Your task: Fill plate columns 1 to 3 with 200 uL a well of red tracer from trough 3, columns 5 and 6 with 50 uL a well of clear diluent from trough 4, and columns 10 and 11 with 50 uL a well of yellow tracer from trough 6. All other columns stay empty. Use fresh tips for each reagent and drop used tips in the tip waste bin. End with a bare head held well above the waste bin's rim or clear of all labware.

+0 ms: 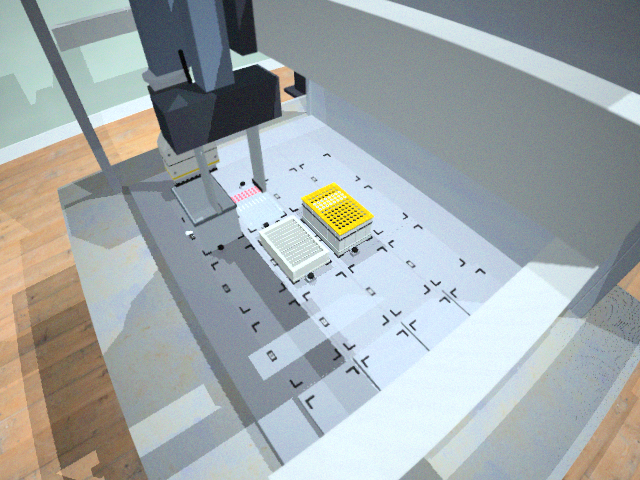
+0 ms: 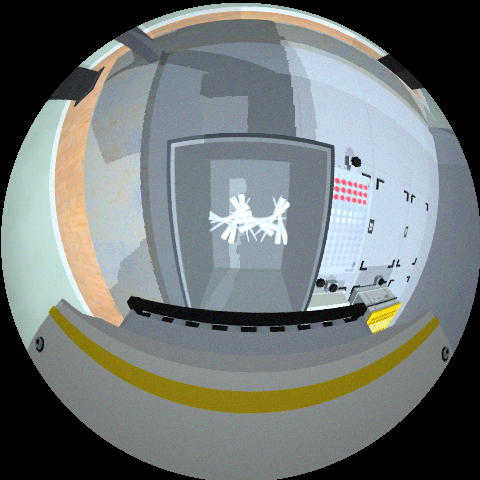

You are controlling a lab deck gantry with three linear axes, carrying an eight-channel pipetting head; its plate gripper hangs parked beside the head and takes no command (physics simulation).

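The eight-channel head (image 1: 191, 160) (image 2: 245, 365) is over the grey waste bin (image 1: 222, 228) (image 2: 192, 200); no tips show under its black nozzle bar (image 2: 247, 318). Loose white used tips (image 2: 243, 216) lie in the bin. The plate (image 1: 262, 208) (image 2: 342, 245) has three columns of red wells (image 1: 247, 194) (image 2: 351, 191); two brighter clear columns (image 2: 347, 216) show beyond a gap. No yellow wells show. The cream trough block (image 1: 311, 266) (image 2: 327, 300) stands beside the yellow-topped tip rack (image 1: 354, 221) (image 2: 384, 318). The parked gripper (image 1: 241, 199) is open, its two fingers apart.
Black locating knobs (image 1: 310, 276) (image 2: 356, 161) stand around the labware. A small white piece (image 1: 189, 233) sticks out by the bin's front side. A pale beam (image 1: 465, 356) crosses the front of the deck.
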